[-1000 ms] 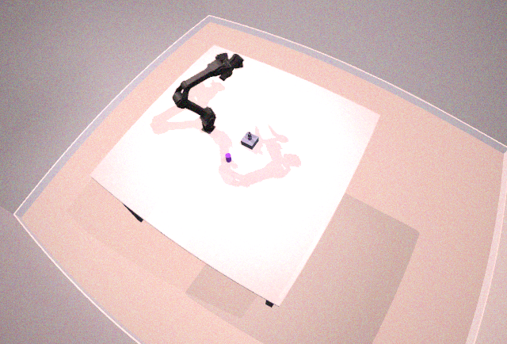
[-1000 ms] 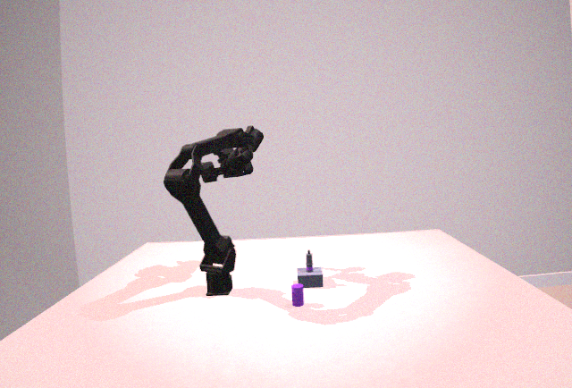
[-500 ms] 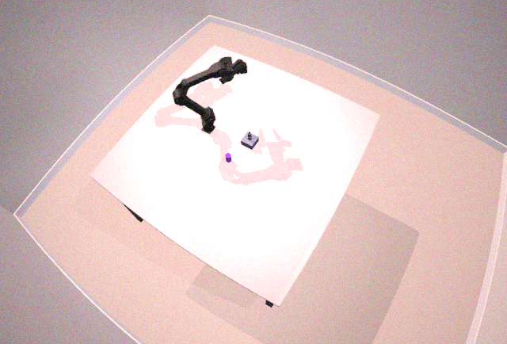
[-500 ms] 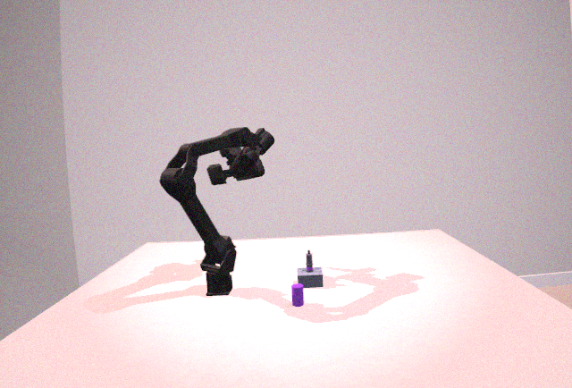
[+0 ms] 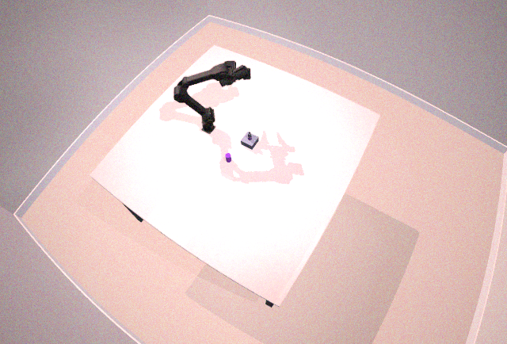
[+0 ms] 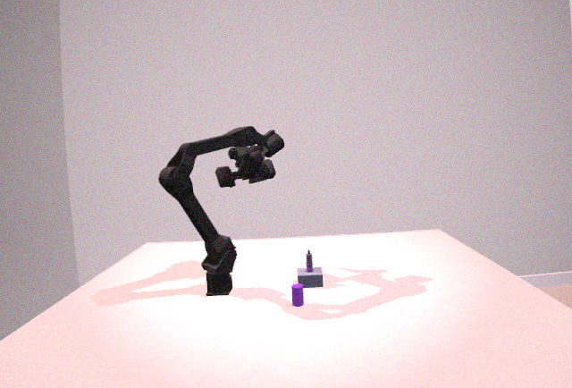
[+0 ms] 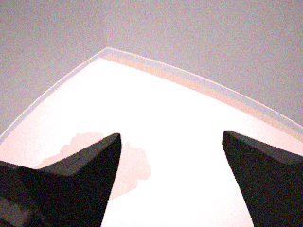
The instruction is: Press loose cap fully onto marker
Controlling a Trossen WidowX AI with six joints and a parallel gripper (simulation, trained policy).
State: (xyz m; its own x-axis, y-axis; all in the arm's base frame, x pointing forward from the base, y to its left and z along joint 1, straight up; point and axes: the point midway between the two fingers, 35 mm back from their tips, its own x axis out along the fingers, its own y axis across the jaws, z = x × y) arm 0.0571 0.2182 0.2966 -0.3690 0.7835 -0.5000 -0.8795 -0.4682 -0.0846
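My gripper tip is 360 mm to the left of the purple cap, 250 mm above it and 180 mm short of it. Round my gripper tip: grey holder block 260 mm below, 210 mm to the right, 210 mm ahead.
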